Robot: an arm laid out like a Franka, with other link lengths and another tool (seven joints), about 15 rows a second.
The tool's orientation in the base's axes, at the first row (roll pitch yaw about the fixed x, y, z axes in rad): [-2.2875, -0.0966, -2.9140]
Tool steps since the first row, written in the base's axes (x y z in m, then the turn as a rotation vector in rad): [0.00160, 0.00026, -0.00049, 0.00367, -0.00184, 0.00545]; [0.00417, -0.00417, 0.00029, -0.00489, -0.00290, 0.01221]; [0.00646, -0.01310, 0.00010, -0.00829, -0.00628, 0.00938]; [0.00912, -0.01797, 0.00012, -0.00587, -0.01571, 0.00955]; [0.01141, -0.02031, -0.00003, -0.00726, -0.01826, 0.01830]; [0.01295, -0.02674, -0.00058, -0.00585, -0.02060, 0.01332]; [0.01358, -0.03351, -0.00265, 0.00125, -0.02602, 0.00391]
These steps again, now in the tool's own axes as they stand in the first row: [-0.00166, 0.00018, 0.00030, -0.00262, -0.00604, -0.00179]; [-0.00308, -0.00373, 0.00339, 0.00657, -0.00990, -0.00634]; [-0.00331, -0.00966, 0.01044, 0.01035, -0.00914, -0.00233]; [-0.00480, -0.01329, 0.01437, 0.01014, -0.01568, 0.00488]; [-0.00651, -0.01514, 0.01647, 0.01291, -0.02353, 0.00092]; [-0.00661, -0.01908, 0.02181, 0.01158, -0.02156, 0.00608]; [-0.00590, -0.02188, 0.02830, 0.00501, -0.01943, 0.01706]
